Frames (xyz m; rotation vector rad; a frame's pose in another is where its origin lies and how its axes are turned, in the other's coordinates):
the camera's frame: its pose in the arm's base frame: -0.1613 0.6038 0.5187 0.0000 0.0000 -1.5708
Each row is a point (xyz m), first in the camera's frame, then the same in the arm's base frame.
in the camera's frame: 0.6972 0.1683 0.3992
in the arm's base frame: 0.0070 -0.0934 0.9179
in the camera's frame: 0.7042 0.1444 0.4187
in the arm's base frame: -0.0169 -0.1004 0.9374
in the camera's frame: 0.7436 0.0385 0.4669
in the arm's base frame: -0.1228 -0.1398 0.9856
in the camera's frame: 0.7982 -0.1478 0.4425
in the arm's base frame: -0.3091 -0.1944 0.9612
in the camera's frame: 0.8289 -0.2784 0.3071
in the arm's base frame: -0.4397 -0.2251 0.8258
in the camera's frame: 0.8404 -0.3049 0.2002
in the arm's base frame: -0.4662 -0.2366 0.7189
